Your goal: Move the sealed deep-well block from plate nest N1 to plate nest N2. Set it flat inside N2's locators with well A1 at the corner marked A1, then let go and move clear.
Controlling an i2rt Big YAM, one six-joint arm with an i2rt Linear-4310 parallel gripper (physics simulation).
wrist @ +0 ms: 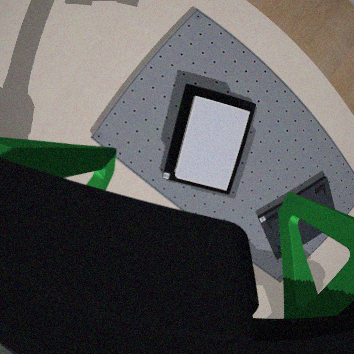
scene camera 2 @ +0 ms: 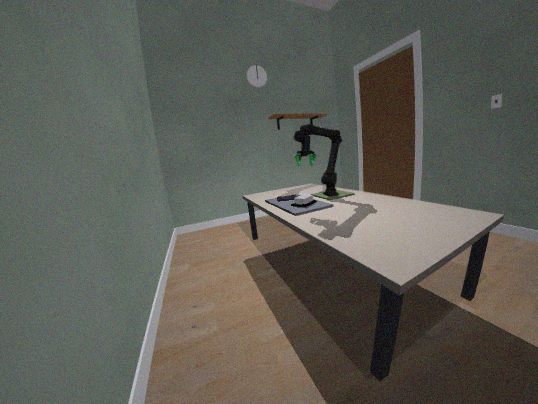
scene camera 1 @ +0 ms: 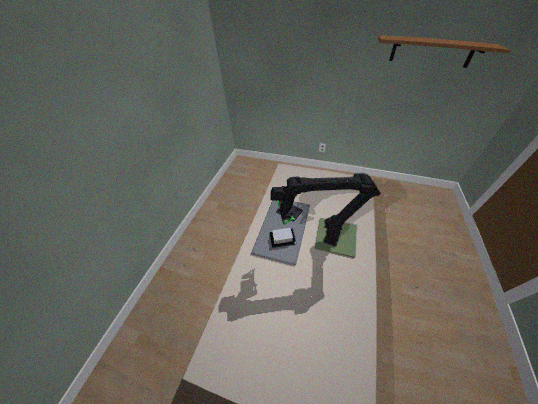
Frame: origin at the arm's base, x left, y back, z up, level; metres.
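Seen in the pictures: gripper, between the fingertips: [wrist: 202, 181] [scene camera 2: 304, 165] [scene camera 1: 282, 217]; arm's base, origin of its link: [scene camera 2: 331, 194] [scene camera 1: 332, 237].
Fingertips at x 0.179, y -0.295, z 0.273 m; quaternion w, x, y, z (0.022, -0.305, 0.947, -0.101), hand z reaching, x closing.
Offsets run from my fingertips to a thing's top centre. Level surfaces: height alone.
The sealed deep-well block @(dx -0.029, dy -0.014, dz -0.219 m) [scene camera 1: 283, 235] [scene camera 2: 303, 200] [wrist: 212, 145], with a pale top, sits in a black-rimmed nest [scene camera 1: 272, 241] [wrist: 180, 131] on the grey board. A second, dark nest @(dx -0.276, dy -0.066, dz -0.255 m) [scene camera 1: 300, 214] [scene camera 2: 286, 198] [wrist: 272, 235] on the same board holds no block; a finger partly covers it in the wrist view. Each nest has a small pale mark at one corner. Nest labels and well A1 are not readable. My gripper [scene camera 1: 284, 212] [scene camera 2: 306, 164] [wrist: 202, 181] is open and empty, pointing down high above the board.
The perforated grey board [scene camera 1: 280, 256] [scene camera 2: 285, 206] [wrist: 225, 65] lies on the pale table @(dz -0.286 m) [scene camera 1: 300, 350] [scene camera 2: 400, 250]. The arm's base stands on a green mat [scene camera 1: 347, 247] [scene camera 2: 345, 194] beside the board. A wooden shelf [scene camera 1: 445, 44] [scene camera 2: 297, 116] is on the wall.
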